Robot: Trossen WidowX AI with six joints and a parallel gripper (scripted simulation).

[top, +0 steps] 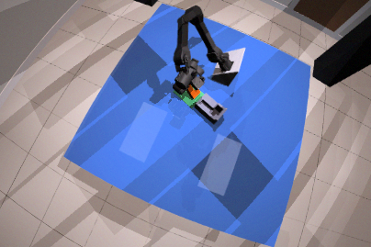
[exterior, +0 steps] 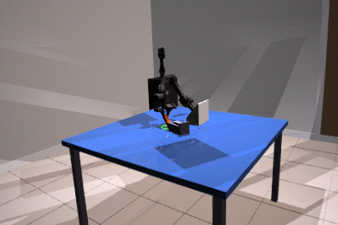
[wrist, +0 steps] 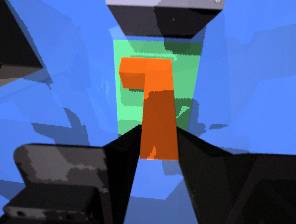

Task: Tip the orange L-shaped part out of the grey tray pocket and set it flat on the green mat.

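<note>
Now: gripper tip 10 mm past the orange L-shaped part, 30 mm to the right of it and 30 mm above it. Round my gripper tip: green mat (20 mm to the left, 80 mm below).
</note>
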